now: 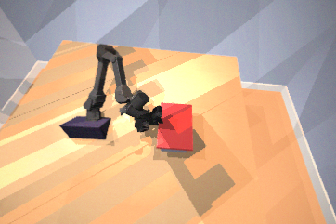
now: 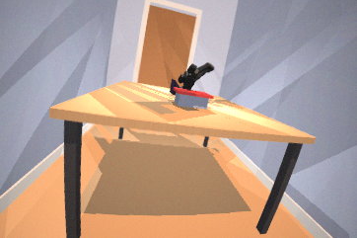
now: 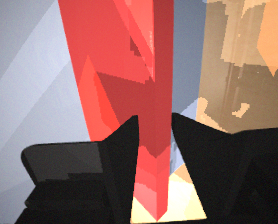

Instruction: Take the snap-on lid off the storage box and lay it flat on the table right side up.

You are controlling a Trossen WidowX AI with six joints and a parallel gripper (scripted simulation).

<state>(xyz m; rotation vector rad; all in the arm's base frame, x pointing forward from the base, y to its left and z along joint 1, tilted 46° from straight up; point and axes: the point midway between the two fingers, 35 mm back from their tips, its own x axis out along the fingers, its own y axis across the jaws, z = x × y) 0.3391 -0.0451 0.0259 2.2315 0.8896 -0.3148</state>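
My gripper tip is now 70 mm short of the lid. Also, from my gripper tip: storage box: 70 mm ahead, 40 mm below.
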